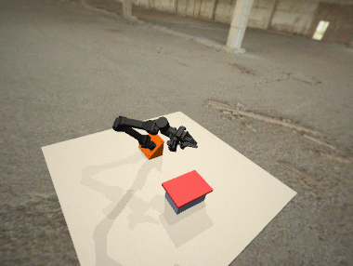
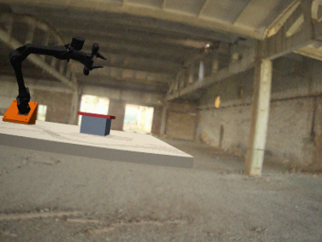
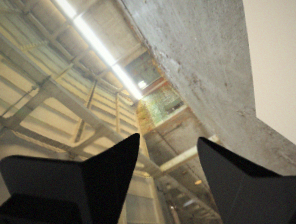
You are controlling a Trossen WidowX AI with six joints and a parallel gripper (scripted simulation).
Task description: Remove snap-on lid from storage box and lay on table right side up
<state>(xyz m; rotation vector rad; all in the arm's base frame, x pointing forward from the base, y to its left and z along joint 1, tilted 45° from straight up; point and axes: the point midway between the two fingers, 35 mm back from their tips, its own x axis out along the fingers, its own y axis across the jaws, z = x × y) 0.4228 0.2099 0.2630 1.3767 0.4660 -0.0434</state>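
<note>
The red lid is 30 cm below my gripper tip. The rest, counted from my gripper tip: storage box: 35 cm below.
</note>
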